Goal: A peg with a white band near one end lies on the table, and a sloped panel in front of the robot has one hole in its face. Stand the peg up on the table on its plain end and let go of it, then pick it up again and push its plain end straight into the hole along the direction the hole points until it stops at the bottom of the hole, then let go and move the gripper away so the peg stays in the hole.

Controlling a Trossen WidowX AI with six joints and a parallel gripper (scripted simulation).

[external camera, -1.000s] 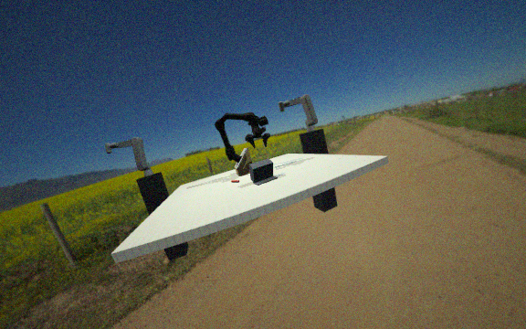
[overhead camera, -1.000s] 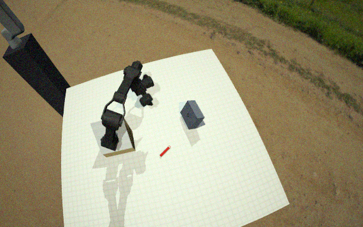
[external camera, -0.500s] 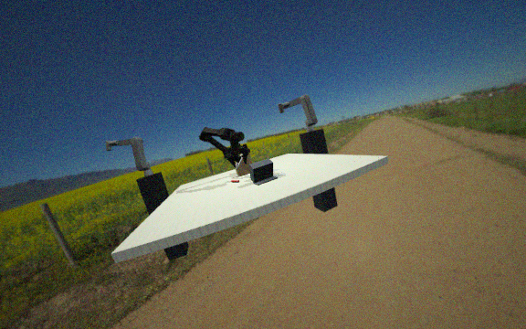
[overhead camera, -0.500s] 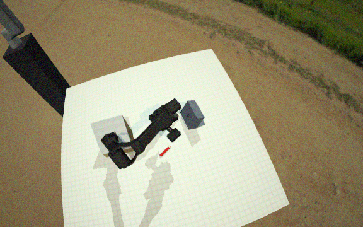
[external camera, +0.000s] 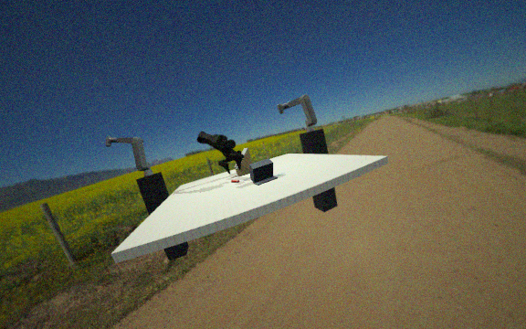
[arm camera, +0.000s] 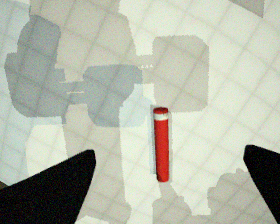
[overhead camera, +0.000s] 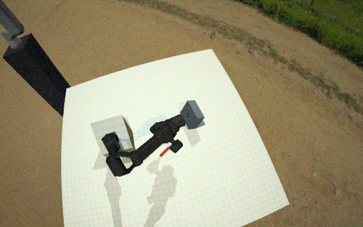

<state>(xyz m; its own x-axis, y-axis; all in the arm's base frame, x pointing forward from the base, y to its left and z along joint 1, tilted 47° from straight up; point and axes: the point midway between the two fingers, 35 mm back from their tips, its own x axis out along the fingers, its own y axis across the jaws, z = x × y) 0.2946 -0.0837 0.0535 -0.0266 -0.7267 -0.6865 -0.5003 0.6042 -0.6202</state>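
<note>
My gripper tip is now 7 cm above the red peg, 1 cm to the left of it and 1 cm past it. The rest, counted from my gripper tip: sloped panel block (18 cm ahead, 14 cm to the left, 2 cm below).
</note>
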